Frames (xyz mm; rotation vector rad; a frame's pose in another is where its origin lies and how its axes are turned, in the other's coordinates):
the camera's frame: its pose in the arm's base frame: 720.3 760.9 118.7 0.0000 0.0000 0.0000
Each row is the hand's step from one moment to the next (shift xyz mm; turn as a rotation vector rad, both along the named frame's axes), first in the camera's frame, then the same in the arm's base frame.
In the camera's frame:
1: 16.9 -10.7 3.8 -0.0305 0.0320 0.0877
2: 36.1 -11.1 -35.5 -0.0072 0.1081 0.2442
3: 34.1 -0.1 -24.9 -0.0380 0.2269 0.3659
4: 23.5 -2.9 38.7 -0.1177 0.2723 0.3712
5: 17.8 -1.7 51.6 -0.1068 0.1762 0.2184
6: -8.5 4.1 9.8 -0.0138 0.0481 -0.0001
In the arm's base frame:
1: 16.9 -10.7 3.8 -0.0305 0.0320 0.0877
2: 36.1 -11.1 -35.5 -0.0072 0.1081 0.2442
3: 34.1 -0.1 -24.9 -0.0380 0.2269 0.3659
4: 23.5 -2.9 38.7 -0.1177 0.2723 0.3712
5: 17.8 -1.7 51.6 -0.1068 0.1762 0.2184
6: -8.5 4.1 9.8 -0.0138 0.0481 -0.0001

